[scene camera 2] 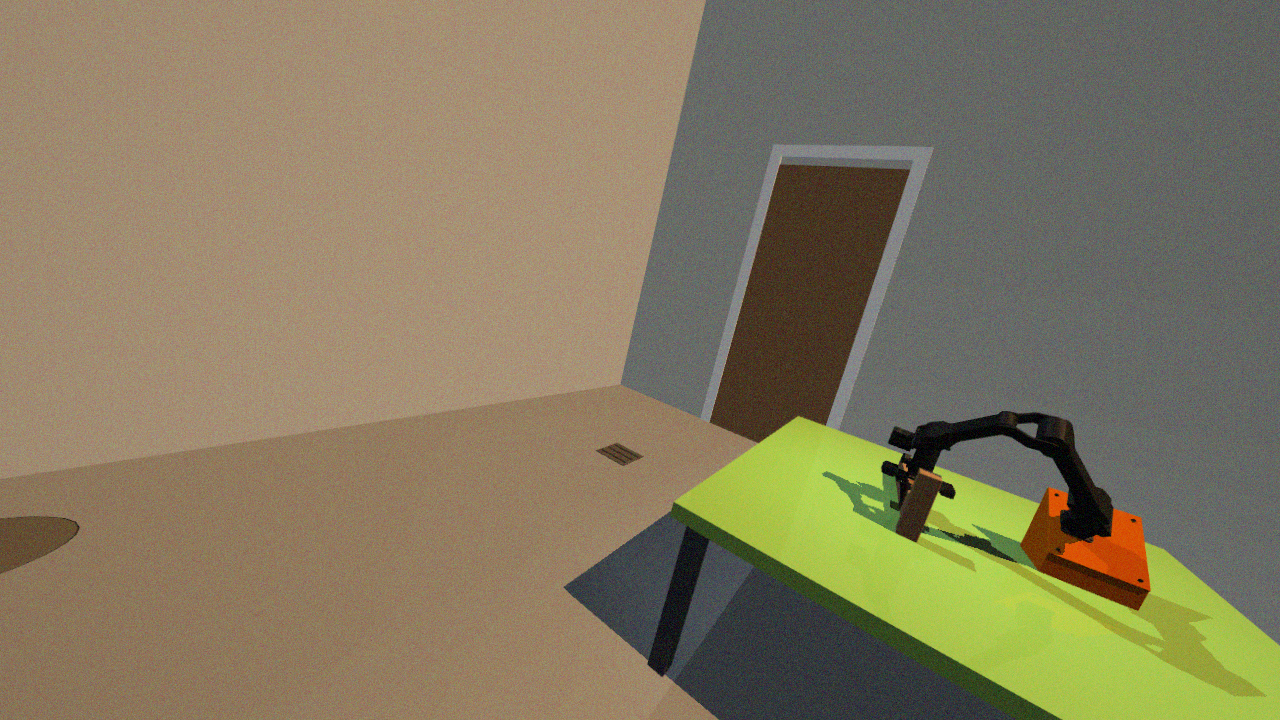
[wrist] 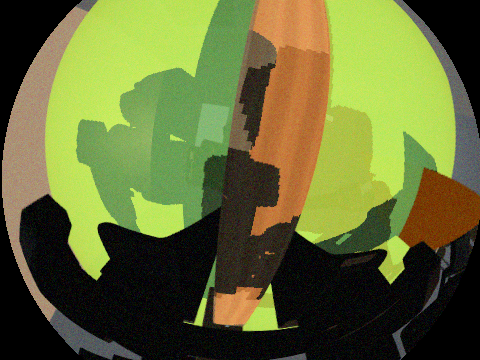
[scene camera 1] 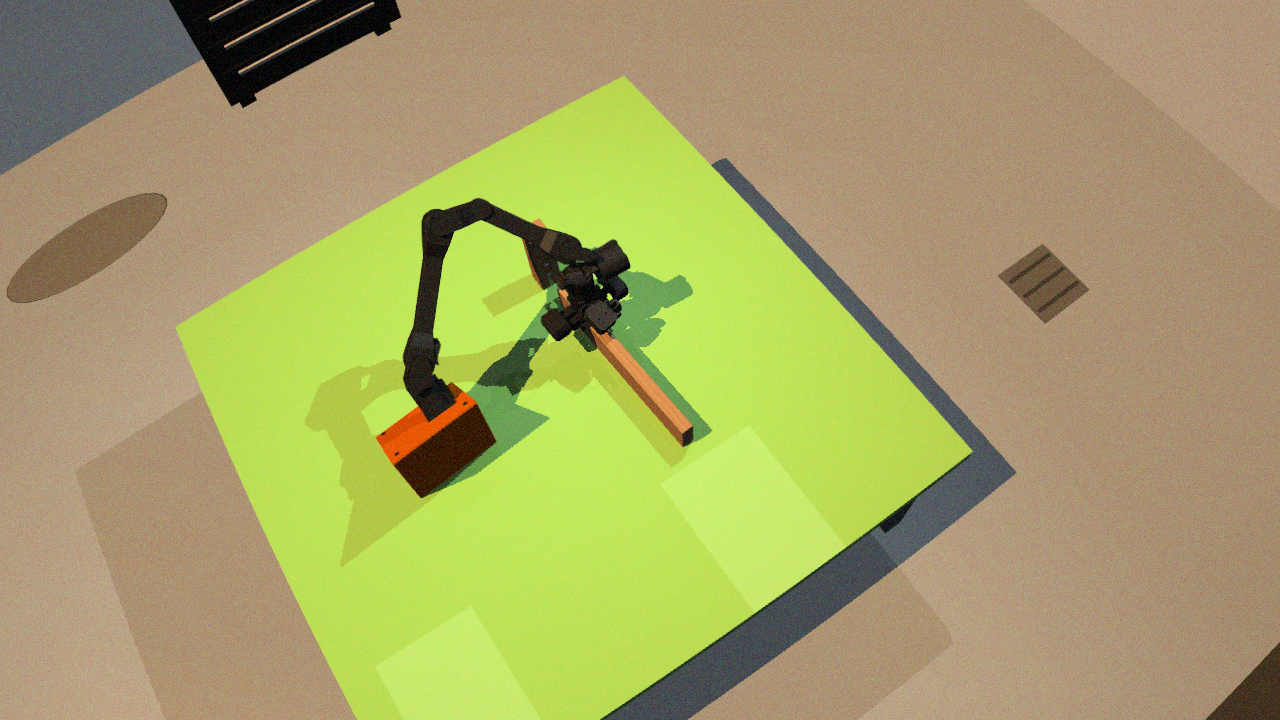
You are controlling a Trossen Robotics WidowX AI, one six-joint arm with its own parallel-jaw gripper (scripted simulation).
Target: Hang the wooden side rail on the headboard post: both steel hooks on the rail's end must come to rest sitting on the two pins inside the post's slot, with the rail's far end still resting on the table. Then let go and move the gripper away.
Scene:
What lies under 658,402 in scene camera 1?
A wooden side rail.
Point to a headboard post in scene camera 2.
At 922,496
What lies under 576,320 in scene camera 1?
My gripper.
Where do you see a wooden side rail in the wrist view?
At 281,100

